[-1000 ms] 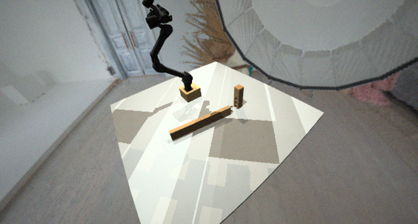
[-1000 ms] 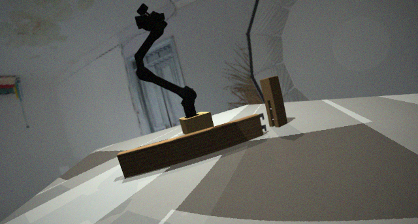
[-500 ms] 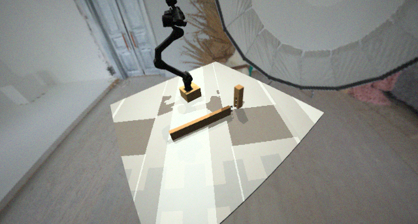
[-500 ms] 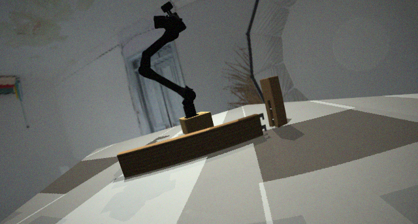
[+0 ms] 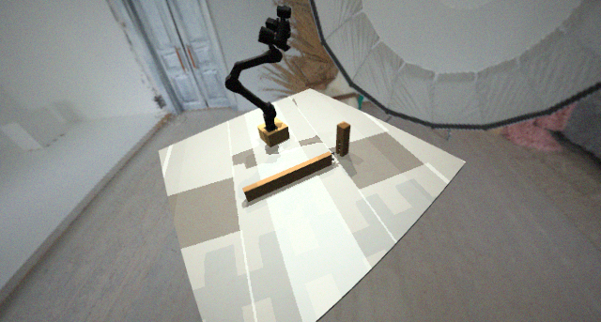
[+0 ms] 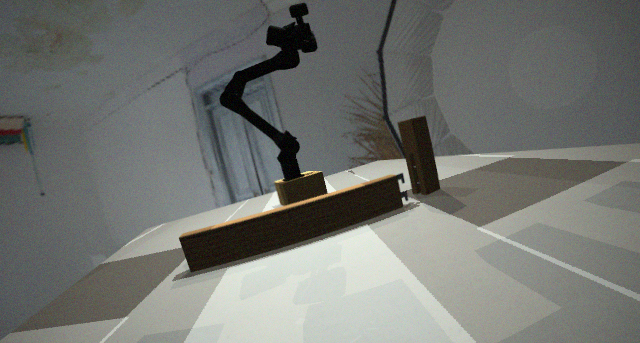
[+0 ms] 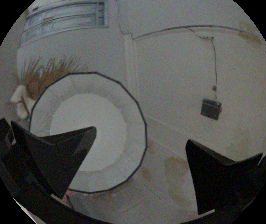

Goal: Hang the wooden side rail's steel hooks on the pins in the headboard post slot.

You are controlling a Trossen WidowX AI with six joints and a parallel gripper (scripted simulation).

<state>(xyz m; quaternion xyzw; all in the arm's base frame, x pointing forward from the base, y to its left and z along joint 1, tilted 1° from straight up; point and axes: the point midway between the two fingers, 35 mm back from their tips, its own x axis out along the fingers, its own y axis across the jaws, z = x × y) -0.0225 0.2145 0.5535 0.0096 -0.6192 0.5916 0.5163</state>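
Right now my gripper tip is 580 mm above the headboard post, 400 mm short of it and 10 mm to the left of it.
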